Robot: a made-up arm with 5 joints.
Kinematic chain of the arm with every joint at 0, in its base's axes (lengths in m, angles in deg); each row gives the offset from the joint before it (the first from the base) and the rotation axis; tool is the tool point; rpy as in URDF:
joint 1: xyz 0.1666 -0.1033 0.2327 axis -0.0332 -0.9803 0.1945
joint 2: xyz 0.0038 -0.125 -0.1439 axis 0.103 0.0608 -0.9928
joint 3: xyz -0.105 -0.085 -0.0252 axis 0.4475 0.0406 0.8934
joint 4: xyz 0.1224 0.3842 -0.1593 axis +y
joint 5: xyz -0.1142 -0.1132 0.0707 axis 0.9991 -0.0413 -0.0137
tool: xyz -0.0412 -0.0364 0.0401 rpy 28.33 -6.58 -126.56
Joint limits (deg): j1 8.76..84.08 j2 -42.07..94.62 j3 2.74..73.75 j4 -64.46..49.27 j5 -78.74..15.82
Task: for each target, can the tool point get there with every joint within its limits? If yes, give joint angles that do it. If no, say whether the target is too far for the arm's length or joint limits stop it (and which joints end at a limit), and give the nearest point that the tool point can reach.
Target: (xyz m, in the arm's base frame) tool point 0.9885 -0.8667 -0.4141
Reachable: no: too far | nearest point 0.4525 -0.5322 -0.0834 | short by 0.713 m
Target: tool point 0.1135 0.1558 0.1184
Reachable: yes | joints 22.06 78.21 67.52 -21.32 -60.86
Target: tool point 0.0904 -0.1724 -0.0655
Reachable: yes | joints 52.67 3.16 45.97 -0.83 -24.41
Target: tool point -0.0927 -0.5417 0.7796
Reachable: no: joint limits stop it (at a limit: joint 1, joint 2, joint 3) | nearest point -0.1055 -0.3814 0.2004 | short by 0.601 m
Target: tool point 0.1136 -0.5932 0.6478
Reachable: no: joint limits stop it (at a limit: joint 1, joint 2, joint 3, joint 4) | nearest point 0.3271 -0.1798 0.4456 | short by 0.507 m
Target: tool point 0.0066 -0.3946 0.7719
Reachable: no: joint limits stop it (at a limit: joint 1, joint 2, joint 4) | nearest point 0.2848 -0.1256 0.4637 | short by 0.495 m
